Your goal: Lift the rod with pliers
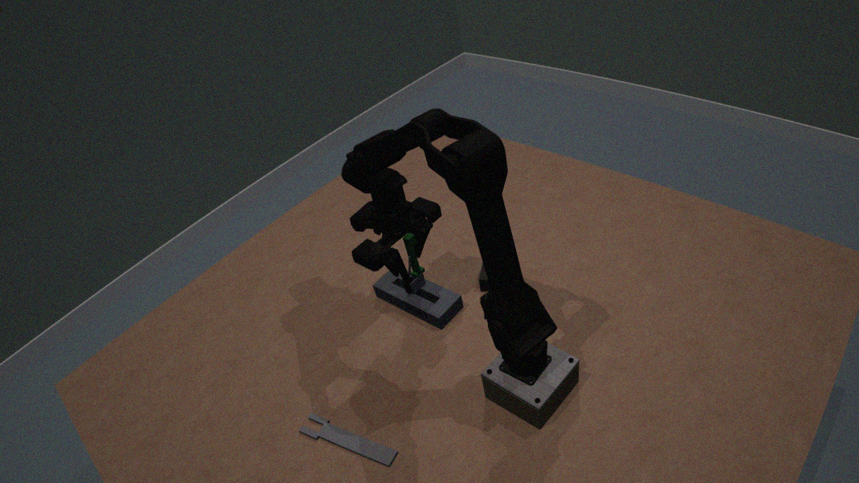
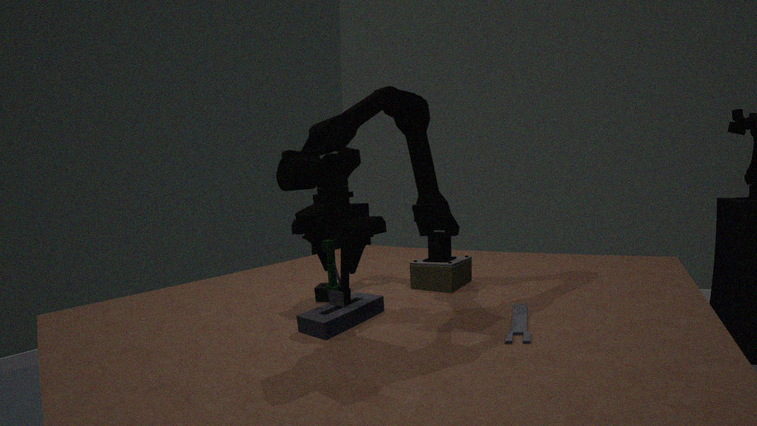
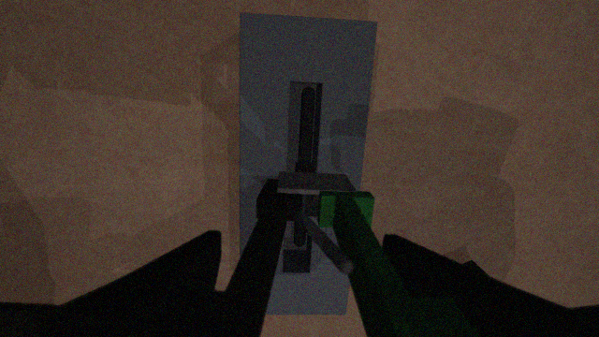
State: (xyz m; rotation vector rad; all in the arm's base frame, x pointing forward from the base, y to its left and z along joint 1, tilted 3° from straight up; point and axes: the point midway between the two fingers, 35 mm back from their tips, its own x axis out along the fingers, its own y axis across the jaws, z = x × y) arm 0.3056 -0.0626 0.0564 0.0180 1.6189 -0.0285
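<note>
My gripper tip is now 80 mm above the grey channel block. The rest, counted from my gripper tip: flat grey forked plate (320 mm to the left, 100 mm below, 80 mm behind); dark holster (130 mm to the right, 110 mm behind, 90 mm below); dark rod (90 mm below, 10 mm to the right).
</note>
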